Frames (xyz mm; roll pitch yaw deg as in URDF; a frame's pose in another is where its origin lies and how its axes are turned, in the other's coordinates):
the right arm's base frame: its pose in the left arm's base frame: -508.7 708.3 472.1 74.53 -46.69 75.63
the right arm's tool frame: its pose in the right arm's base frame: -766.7 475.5 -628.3 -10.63 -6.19 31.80
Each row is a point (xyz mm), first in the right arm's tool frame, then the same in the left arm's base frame.
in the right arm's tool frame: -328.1 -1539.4 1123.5
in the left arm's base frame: 426.1 623.9 -333.4
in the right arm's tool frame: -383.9 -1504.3 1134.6
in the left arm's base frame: 412.6 579.2 -381.3
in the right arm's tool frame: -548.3 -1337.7 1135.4
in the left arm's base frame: 309.0 418.0 -515.6
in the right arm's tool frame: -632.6 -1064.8 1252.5
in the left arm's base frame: 233.0 119.9 -541.6
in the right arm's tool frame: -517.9 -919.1 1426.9
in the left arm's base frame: 282.8 -75.7 -386.5
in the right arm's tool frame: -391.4 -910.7 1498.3
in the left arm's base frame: 335.6 -100.8 -253.3
